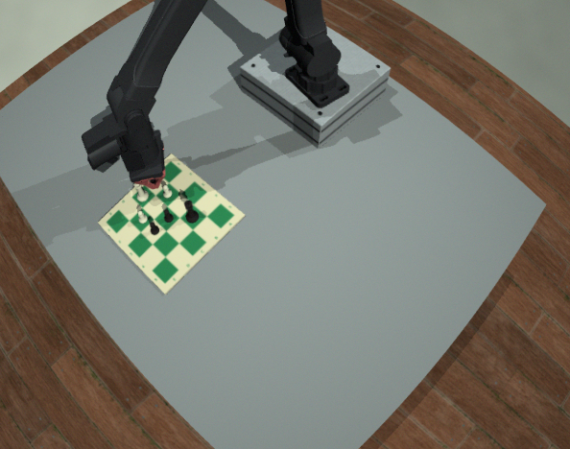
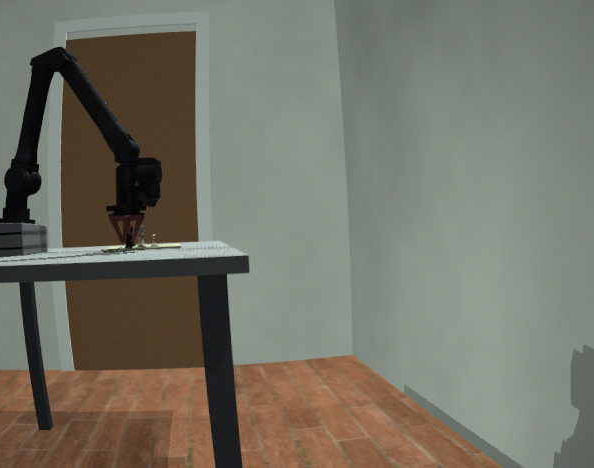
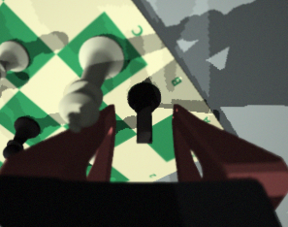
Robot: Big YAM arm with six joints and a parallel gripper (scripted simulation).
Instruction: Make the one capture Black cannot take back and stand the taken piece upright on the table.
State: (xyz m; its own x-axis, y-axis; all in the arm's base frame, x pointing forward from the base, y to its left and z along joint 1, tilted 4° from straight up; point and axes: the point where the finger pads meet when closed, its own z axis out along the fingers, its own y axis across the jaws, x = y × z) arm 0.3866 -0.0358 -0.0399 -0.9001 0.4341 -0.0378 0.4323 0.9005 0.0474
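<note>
Right now my hand is 1 cm above the black piece. From my hand the other things lie so: tall white piece: 4 cm ahead, 1 cm to the left, 1 cm above; green-and-cream chessboard: 8 cm to the left, 2 cm below, 2 cm ahead.
</note>
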